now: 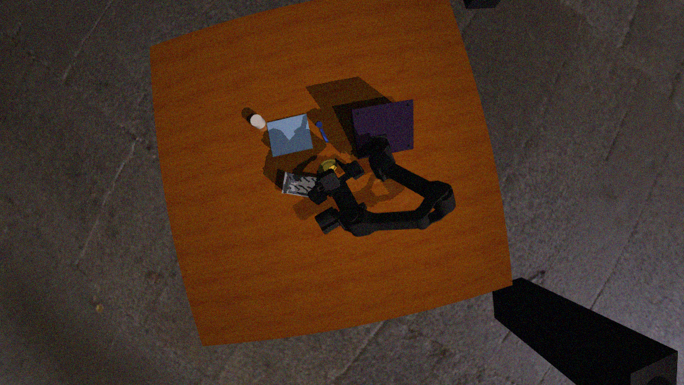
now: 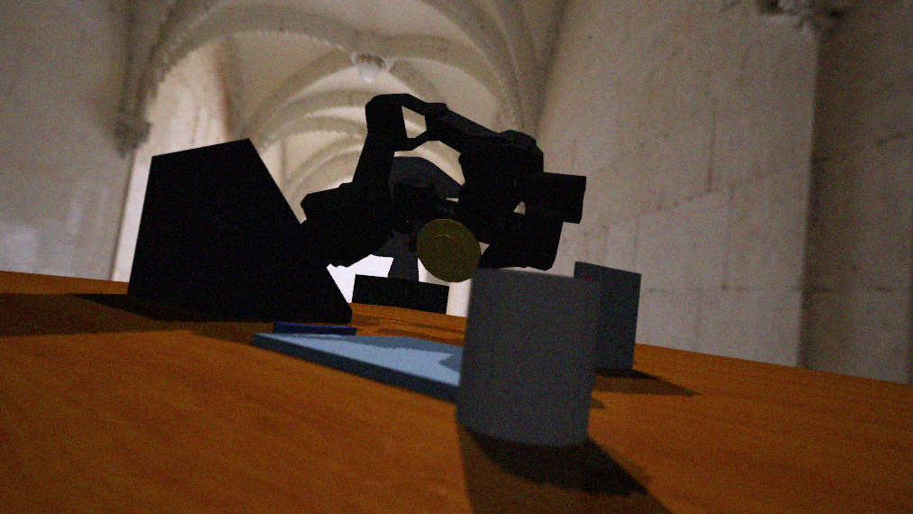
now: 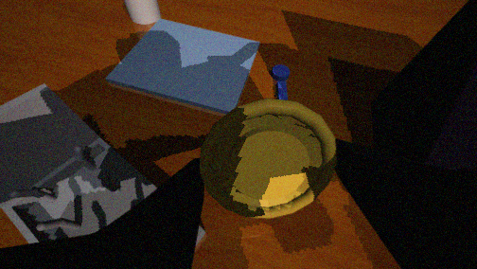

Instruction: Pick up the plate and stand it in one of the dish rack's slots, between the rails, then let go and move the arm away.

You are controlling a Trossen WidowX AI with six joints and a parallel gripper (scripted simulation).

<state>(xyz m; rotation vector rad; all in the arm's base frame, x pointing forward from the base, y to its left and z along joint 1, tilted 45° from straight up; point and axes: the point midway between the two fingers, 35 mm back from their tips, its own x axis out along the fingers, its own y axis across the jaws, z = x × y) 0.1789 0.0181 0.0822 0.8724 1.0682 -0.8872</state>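
The dish rack lies 90 mm ahead of my gripper tip, 50 mm to the left of it and 50 mm below it. The rest, counted from my gripper tip: light blue mat (140 mm to the right, 110 mm ahead, 80 mm below); then yellow plate (10 mm to the left); then blue spoon (140 mm to the right, 70 mm below).
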